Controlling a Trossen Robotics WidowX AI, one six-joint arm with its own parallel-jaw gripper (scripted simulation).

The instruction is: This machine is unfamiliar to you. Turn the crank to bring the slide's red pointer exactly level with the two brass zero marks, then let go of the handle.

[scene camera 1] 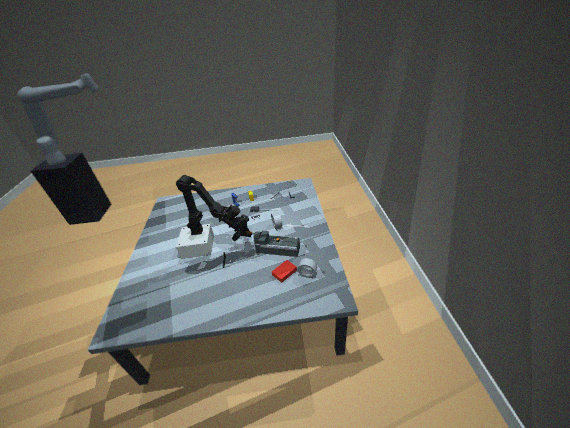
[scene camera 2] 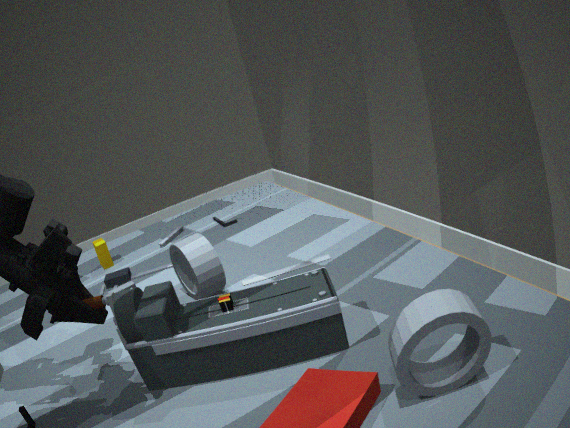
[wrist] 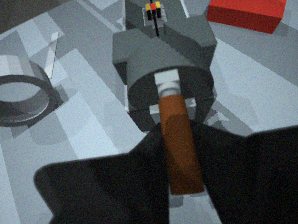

Scene:
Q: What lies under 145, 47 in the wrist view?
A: A slide machine.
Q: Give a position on a slide machine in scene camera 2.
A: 298, 318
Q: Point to a slide machine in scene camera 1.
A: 264, 243

